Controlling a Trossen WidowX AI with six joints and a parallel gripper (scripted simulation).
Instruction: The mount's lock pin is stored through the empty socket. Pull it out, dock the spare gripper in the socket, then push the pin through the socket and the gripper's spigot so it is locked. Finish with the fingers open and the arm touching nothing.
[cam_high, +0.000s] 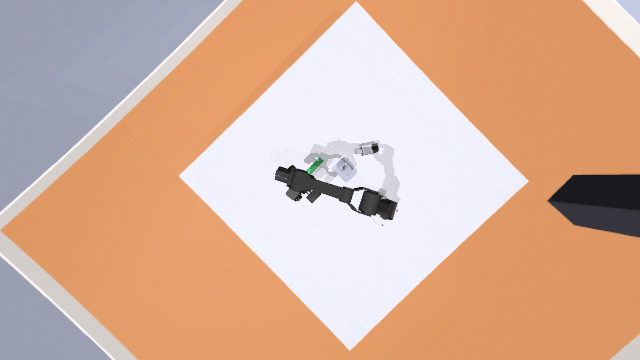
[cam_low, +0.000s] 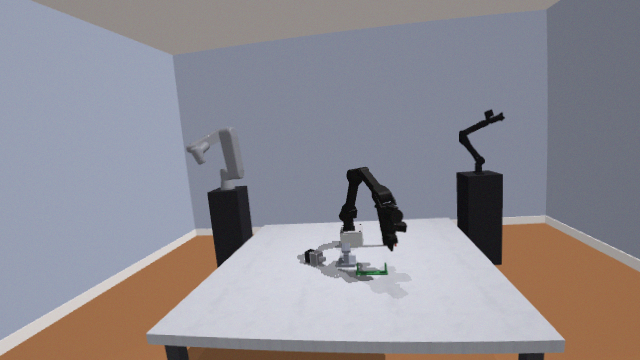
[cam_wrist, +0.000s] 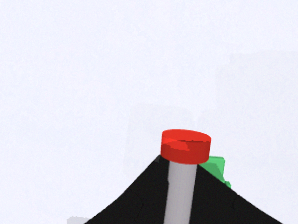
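Right now my gripper tip is 30 mm short of the green strip, 90 mm to the left of it and 70 mm above it. Also, from my gripper tip: spare gripper 110 mm behind, 350 mm to the right, 60 mm below; bluish-grey socket 90 mm behind, 200 mm to the right, 40 mm below.
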